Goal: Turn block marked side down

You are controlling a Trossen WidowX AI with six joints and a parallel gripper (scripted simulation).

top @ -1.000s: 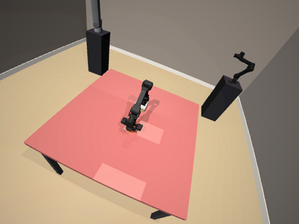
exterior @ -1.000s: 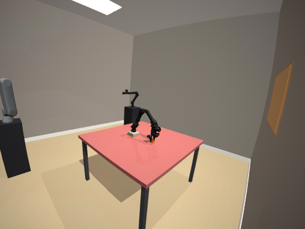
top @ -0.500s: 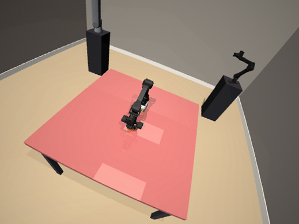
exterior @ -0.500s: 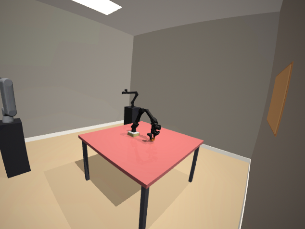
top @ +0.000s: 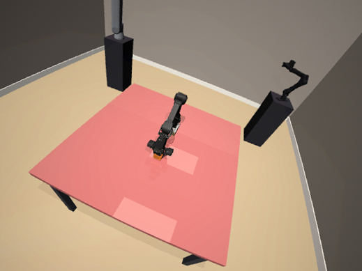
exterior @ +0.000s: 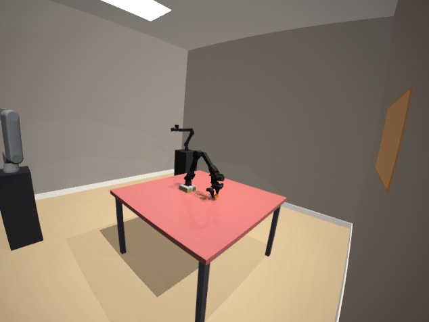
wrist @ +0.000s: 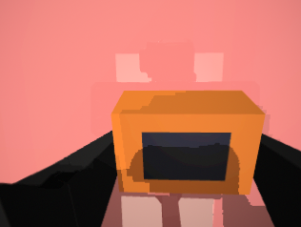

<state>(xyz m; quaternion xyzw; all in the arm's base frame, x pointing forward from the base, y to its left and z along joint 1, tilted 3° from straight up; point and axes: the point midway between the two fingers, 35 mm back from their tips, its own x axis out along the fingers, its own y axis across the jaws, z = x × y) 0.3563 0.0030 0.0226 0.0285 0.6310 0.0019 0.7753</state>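
Now: gripper tip 10 mm below the orange block.
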